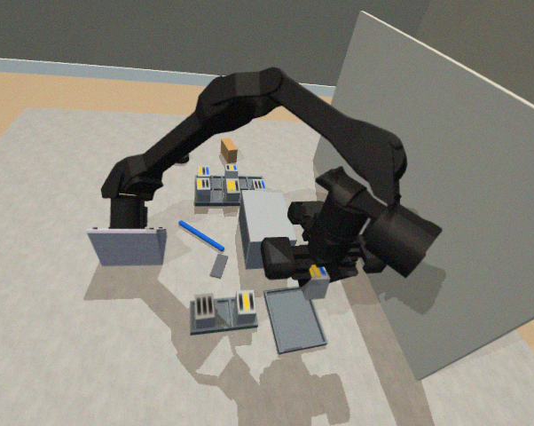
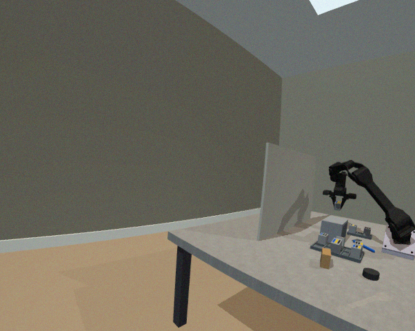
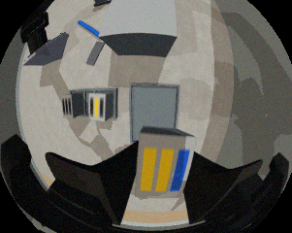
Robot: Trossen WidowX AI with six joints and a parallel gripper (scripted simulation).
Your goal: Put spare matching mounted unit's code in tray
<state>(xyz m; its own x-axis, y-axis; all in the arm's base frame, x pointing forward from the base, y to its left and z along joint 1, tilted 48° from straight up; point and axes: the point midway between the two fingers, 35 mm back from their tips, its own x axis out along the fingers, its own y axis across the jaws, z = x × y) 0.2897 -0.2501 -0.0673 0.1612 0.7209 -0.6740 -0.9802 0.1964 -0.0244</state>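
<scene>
The grey tray lies 130 mm below my gripper tip. Round my gripper tip: mounted unit (10 mm behind, 210 mm to the left, 80 mm below); then rack (140 mm behind, 30 mm to the left, 120 mm below); then small grey flat piece (130 mm behind, 150 mm to the left, 130 mm below).
</scene>
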